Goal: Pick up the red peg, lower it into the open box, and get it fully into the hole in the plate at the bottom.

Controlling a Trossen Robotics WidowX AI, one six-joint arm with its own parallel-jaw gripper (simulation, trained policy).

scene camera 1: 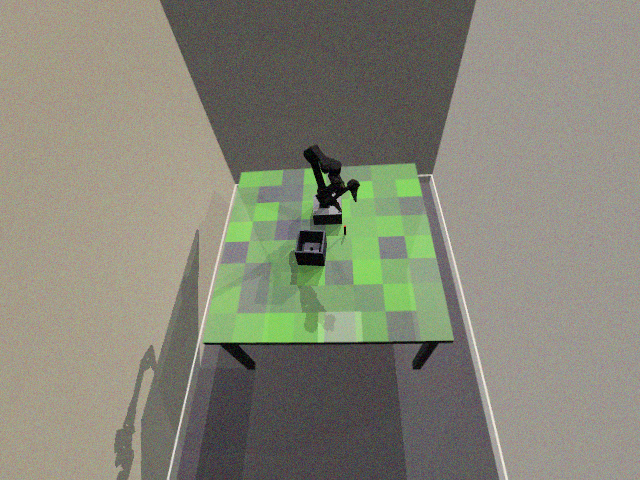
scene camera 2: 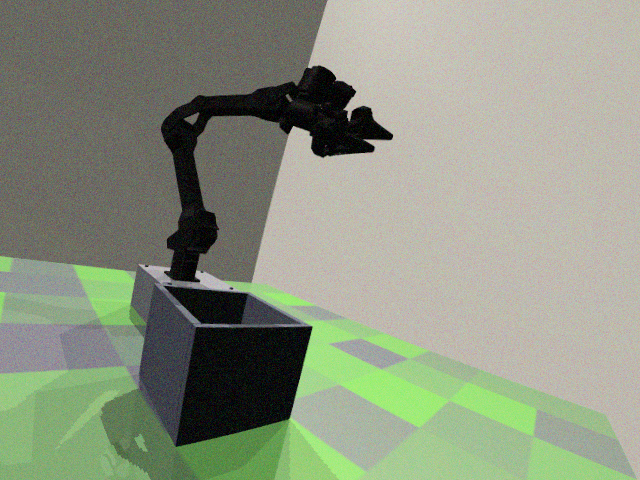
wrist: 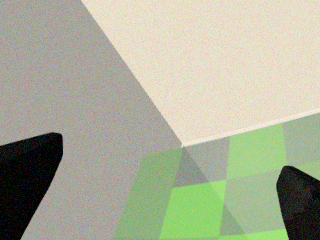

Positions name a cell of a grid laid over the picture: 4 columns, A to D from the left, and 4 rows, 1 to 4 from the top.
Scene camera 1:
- dark box: B3
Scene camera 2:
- my gripper: C2
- dark box: B4
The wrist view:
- my gripper: C3
